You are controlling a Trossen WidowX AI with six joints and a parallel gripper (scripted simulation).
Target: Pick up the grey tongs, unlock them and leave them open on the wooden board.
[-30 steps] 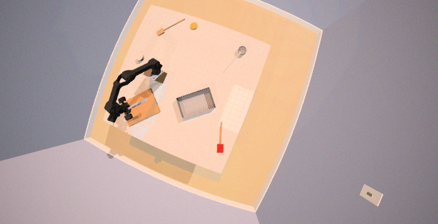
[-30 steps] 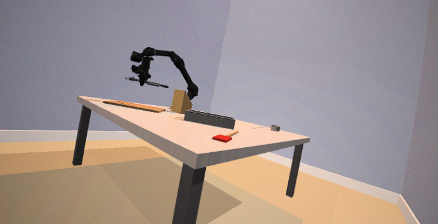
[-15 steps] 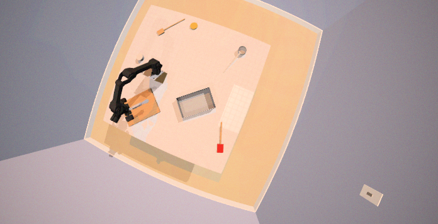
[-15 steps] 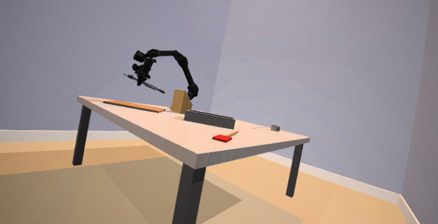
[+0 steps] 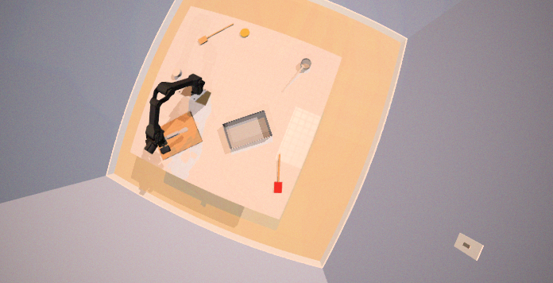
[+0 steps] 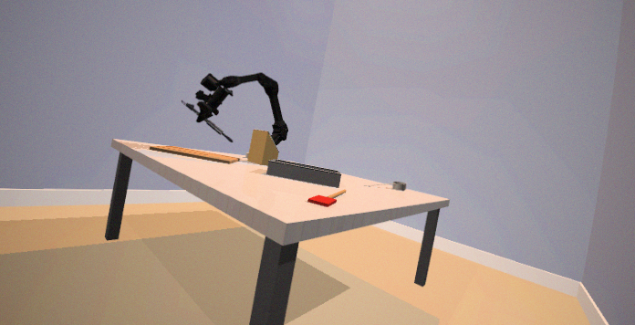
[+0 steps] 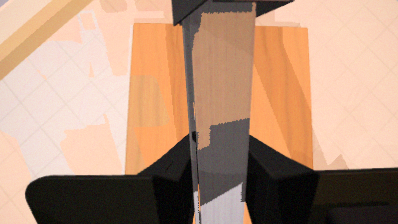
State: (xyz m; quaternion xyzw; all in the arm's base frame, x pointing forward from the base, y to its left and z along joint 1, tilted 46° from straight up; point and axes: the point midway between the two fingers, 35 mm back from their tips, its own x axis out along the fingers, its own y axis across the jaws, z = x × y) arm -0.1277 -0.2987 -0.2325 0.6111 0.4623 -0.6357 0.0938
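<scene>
Now: the wooden board 160 mm below my gripper tip, 30 mm to the left of it and 10 mm ahead of it. The rest, counted from my gripper tip: grey roasting tin: 520 mm ahead, 230 mm to the left, 130 mm below; red spatula: 820 mm ahead, 160 mm below, 30 mm to the right; white disc: 490 mm to the left, 150 mm below, 130 mm behind.
</scene>
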